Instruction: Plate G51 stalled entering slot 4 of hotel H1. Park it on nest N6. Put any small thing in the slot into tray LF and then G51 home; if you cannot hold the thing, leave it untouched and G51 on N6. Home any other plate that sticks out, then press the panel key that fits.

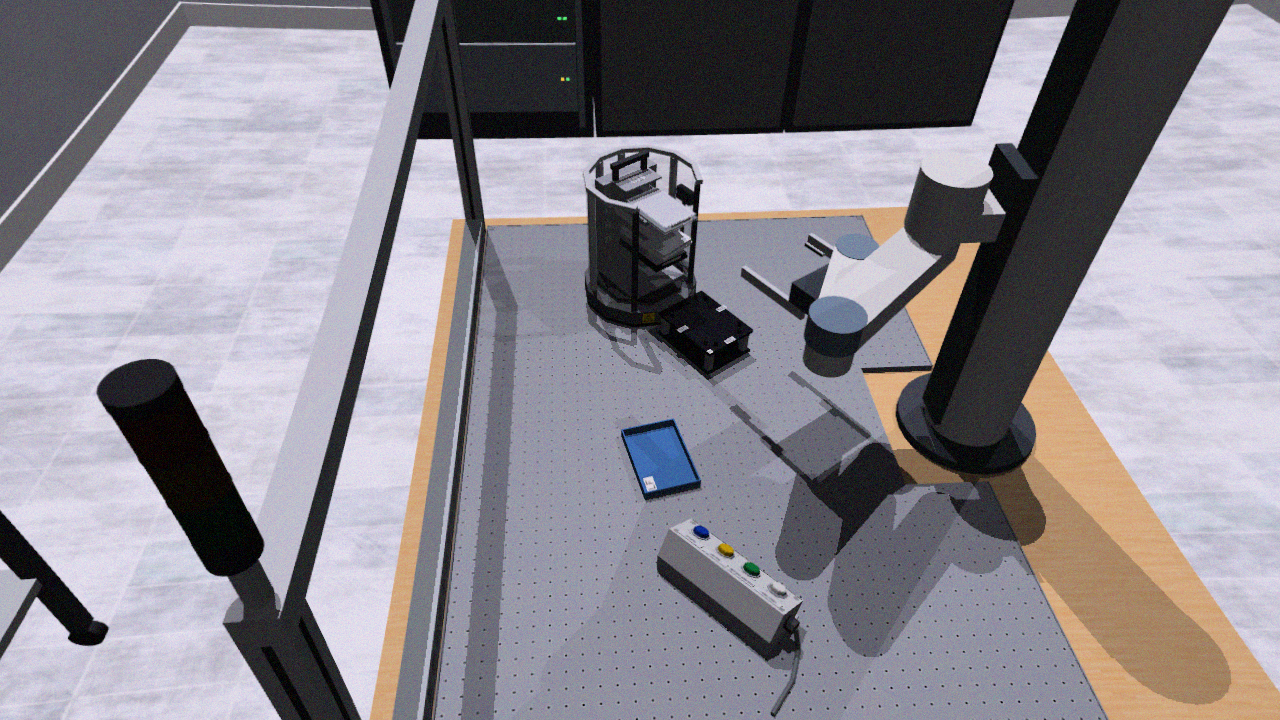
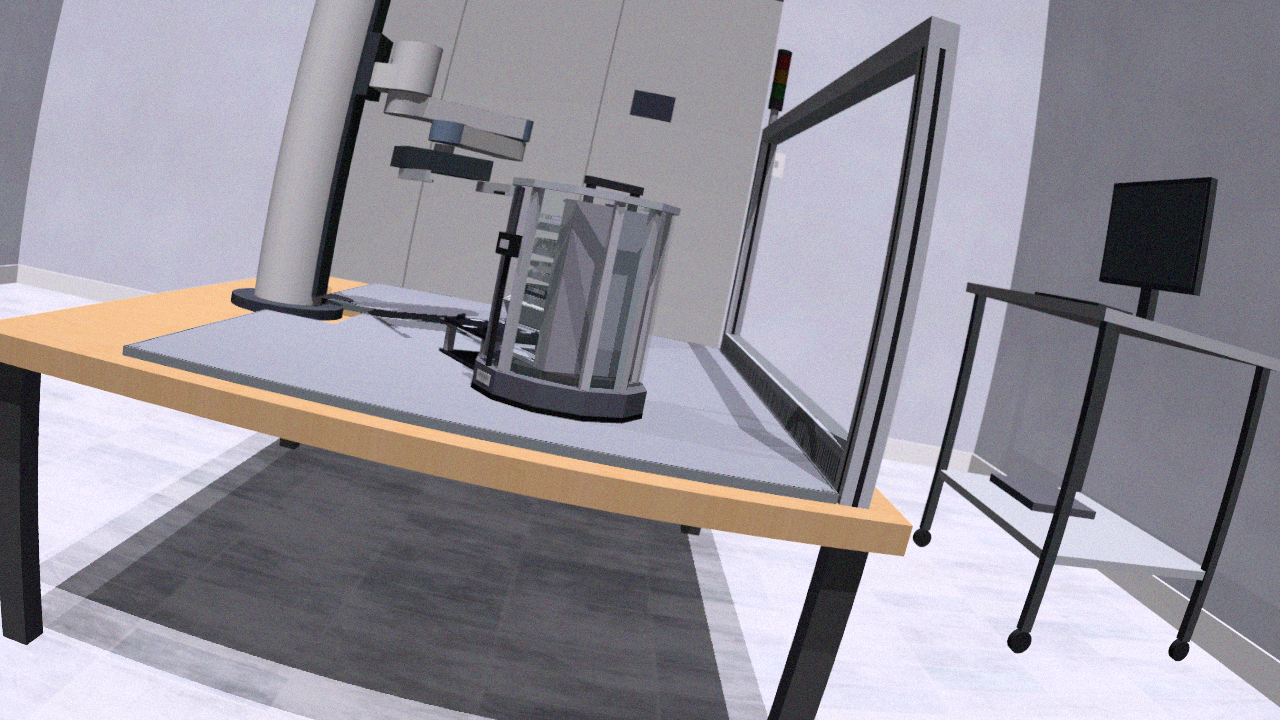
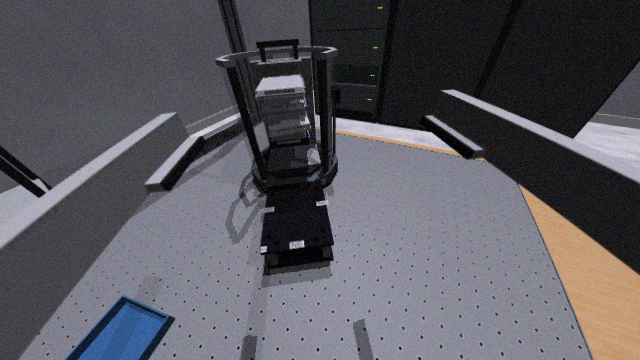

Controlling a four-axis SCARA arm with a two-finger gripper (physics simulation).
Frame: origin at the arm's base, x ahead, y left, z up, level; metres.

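Seen in the pictures: gripper, fingertip midpoint: [image 1: 777,254] [image 2: 470,183] [image 3: 315,115]; arm's base, link origin: [image 1: 962,423] [image 2: 286,308].
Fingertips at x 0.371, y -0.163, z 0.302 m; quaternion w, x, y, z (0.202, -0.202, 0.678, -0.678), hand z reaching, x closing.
Note:
Pixels of each thing's top centre, then the offset from my fingertips to it.
- Hotel H1, top centre: [image 2: 597,179] [image 1: 643,166] [image 3: 277,41] dx +0.225, dy -0.266, dz +0.030 m
- pale plate, top centre: [image 1: 661,206] [image 3: 280,81] dx +0.192, dy -0.214, dz -0.033 m
- Black nest N6, top centre: [image 2: 497,322] [image 3: 294,206] [image 1: 705,317] dx +0.104, dy -0.084, dz -0.220 m
- Blue tray LF, top centre: [image 1: 660,454] dx +0.226, dy +0.234, dz -0.272 m
- key panel, top centre: [image 1: 730,562] dx +0.144, dy +0.510, dz -0.206 m
Hotel H1 [image 1: 635,259] [image 2: 559,398] [image 3: 325,100] stands at the back of the board with several plates stacked inside. A pale plate [image 1: 665,212] [image 3: 281,85] high in the stack sticks out toward the open front; its label is not legible. Slot 4 and any small thing in it cannot be made out. Black nest N6 [image 1: 707,329] [image 3: 297,225] stands before the hotel with no plate on it. Blue tray LF [image 1: 660,461] [image 3: 127,325] shows no thing in its visible part. My gripper [image 1: 776,254] [image 2: 460,181] [image 3: 315,115] is open and empty, high above the board, facing the hotel from a distance.
The key panel [image 1: 729,582] has blue, yellow, green and white keys and a cable. The arm's column [image 1: 1029,268] [image 2: 313,152] stands at one side of the table. A framed screen [image 1: 358,340] [image 2: 904,259] runs along the opposite edge. A dark signal tower [image 1: 179,465] stands by it.

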